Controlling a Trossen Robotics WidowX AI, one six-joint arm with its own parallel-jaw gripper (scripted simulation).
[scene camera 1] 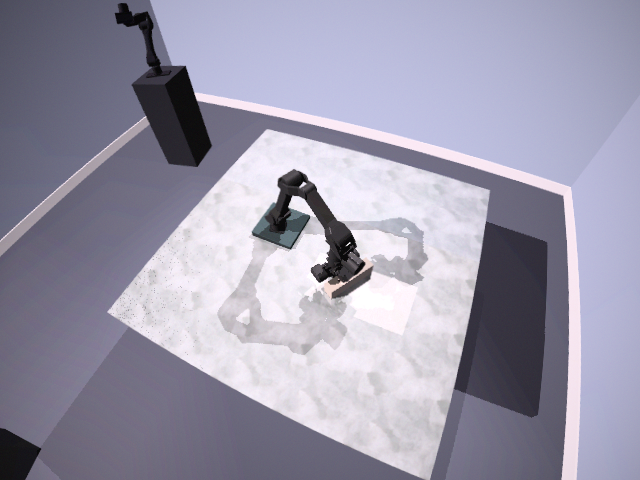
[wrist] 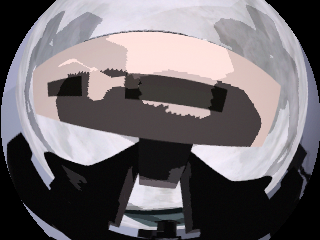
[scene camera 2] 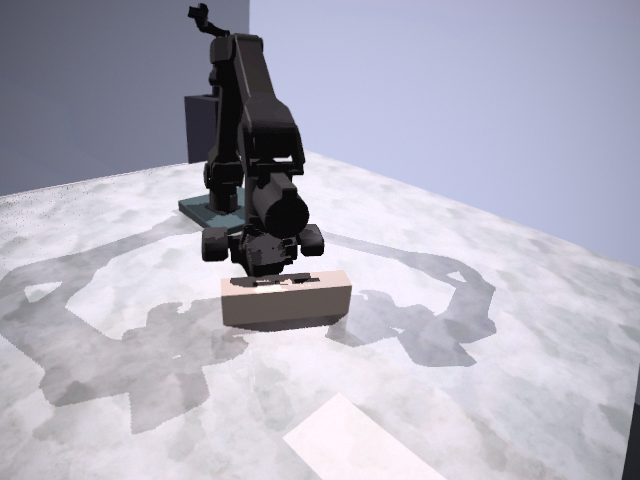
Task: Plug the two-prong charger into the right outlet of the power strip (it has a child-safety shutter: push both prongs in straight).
Scene:
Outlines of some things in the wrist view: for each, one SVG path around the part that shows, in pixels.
My gripper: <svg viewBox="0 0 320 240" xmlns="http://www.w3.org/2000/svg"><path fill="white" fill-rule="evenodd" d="M180 240L259 240L268 233L272 237L299 204L303 177L296 171L297 168L293 167L280 181L281 187L275 195L268 199L265 188L271 184L271 176L231 181L221 173L213 171L213 168L195 153L189 153L180 179L185 233L200 232L201 235L193 239ZM9 141L7 165L17 195L37 217L57 231L63 232L68 239L153 240L121 235L108 229L109 225L120 227L133 185L139 176L139 143L132 144L117 155L92 165L77 164L53 152L44 152L45 161L55 176L49 184L49 191L31 161L31 147L23 133L17 133Z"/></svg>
A dark charger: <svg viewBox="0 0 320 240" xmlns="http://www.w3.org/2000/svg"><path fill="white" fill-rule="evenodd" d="M139 137L139 184L149 185L149 187L176 188L181 175L183 175L193 144L169 143L169 141L140 139Z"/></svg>

